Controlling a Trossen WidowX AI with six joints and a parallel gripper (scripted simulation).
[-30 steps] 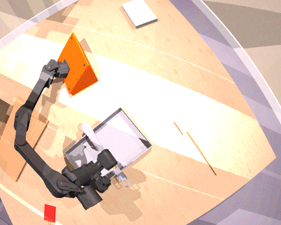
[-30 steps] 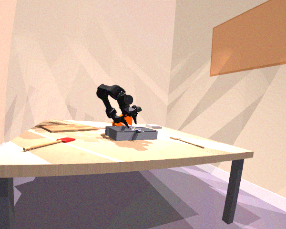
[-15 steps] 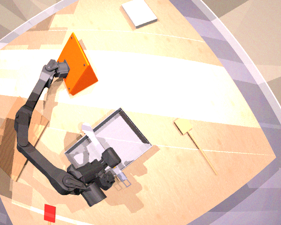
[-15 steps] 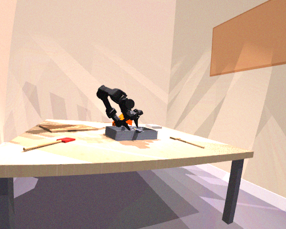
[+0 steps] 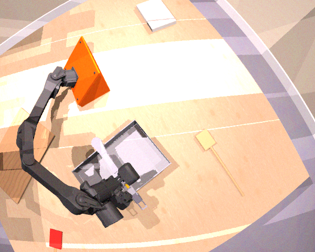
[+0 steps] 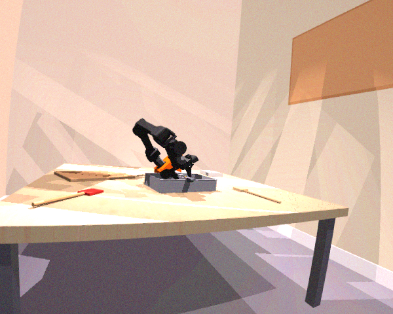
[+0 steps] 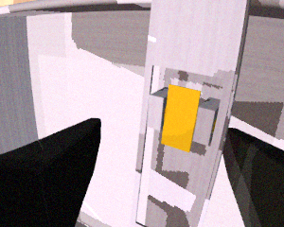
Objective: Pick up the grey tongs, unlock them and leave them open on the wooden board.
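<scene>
My gripper tip is now 2 cm short of the yellow lock piece, 2 cm to the left of it and 3 cm below it. The rest, counted from my gripper tip: grey roasting tin (5 cm behind, 1 cm to the right, 1 cm below); wooden board (34 cm behind, 39 cm to the right, 3 cm below); red-headed spatula (11 cm ahead, 46 cm to the right, 3 cm below).
</scene>
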